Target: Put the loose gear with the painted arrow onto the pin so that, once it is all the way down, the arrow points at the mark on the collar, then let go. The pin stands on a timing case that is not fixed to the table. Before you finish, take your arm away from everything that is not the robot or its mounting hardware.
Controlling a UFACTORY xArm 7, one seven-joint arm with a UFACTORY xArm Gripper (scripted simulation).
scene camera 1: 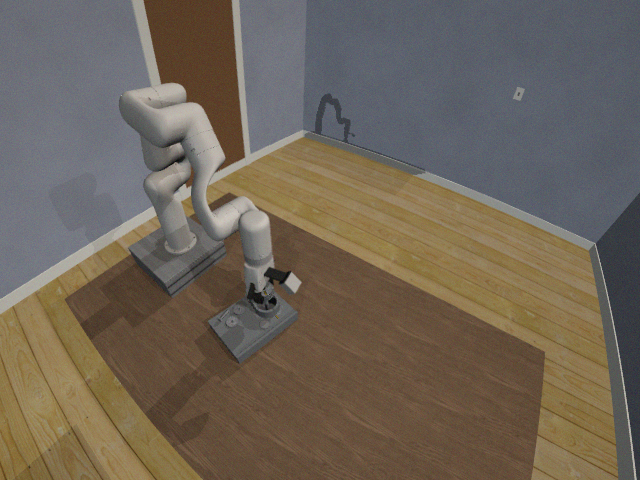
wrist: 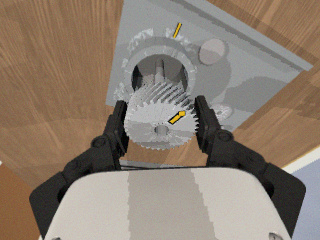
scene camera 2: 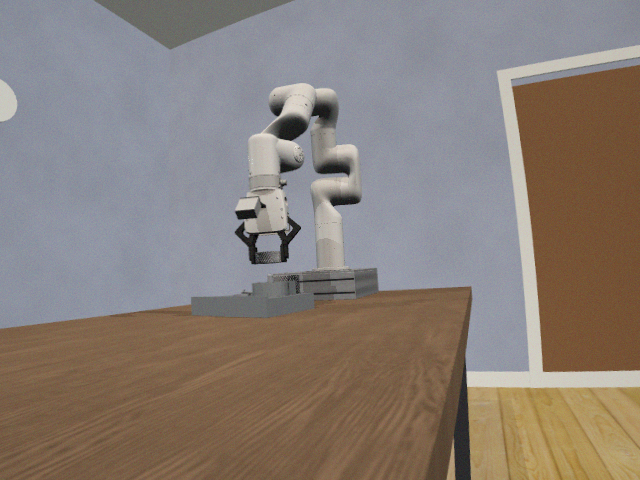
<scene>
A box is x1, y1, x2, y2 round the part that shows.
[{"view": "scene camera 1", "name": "gripper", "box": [244, 254, 301, 303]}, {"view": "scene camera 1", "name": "grey timing case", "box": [208, 288, 297, 363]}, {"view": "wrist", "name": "gripper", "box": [29, 95, 305, 239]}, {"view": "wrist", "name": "grey timing case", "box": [105, 0, 312, 131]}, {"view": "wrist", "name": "grey gear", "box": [124, 82, 198, 149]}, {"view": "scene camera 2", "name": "gripper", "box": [235, 187, 300, 263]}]
</scene>
